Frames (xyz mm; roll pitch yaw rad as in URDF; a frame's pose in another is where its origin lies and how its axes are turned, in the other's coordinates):
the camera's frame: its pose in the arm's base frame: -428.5 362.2 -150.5 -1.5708 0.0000 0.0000
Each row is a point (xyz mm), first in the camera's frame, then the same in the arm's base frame.
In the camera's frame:
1: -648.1 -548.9 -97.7
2: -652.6 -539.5 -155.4
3: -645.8 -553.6 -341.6
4: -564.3 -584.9 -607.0
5: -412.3 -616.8 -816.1
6: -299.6 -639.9 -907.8
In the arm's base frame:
1: -1076.6 264.5 398.4
2: -1081.1 206.8 389.0
3: -1074.3 20.6 403.1
4: -992.8 -244.8 434.4
5: -840.8 -453.9 466.3
6: -728.1 -545.6 489.4

